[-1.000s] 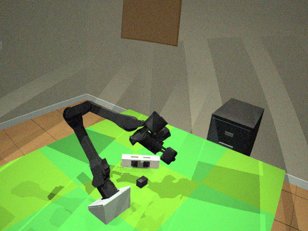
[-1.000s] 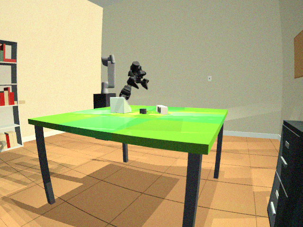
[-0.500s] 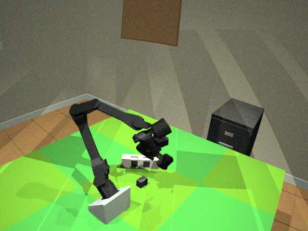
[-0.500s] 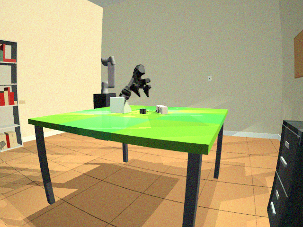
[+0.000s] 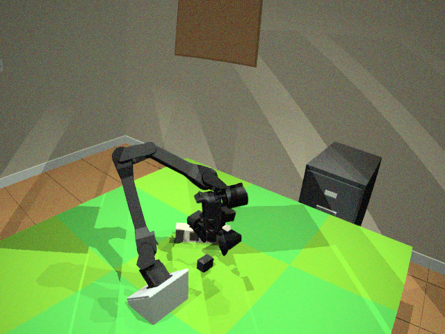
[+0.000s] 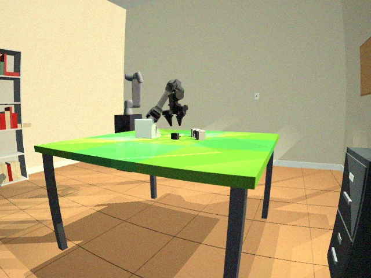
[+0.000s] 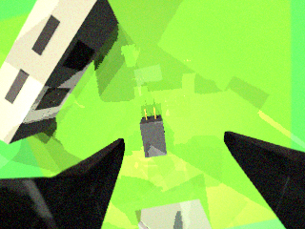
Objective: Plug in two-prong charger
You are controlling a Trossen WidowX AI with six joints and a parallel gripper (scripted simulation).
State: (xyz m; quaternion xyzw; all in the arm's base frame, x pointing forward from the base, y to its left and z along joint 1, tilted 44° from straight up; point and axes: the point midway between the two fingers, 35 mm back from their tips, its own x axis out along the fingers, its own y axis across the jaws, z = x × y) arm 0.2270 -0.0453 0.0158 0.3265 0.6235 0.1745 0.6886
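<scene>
Right now my gripper tip is 2 cm to the right of the two-prong charger and 7 cm above it.
</scene>
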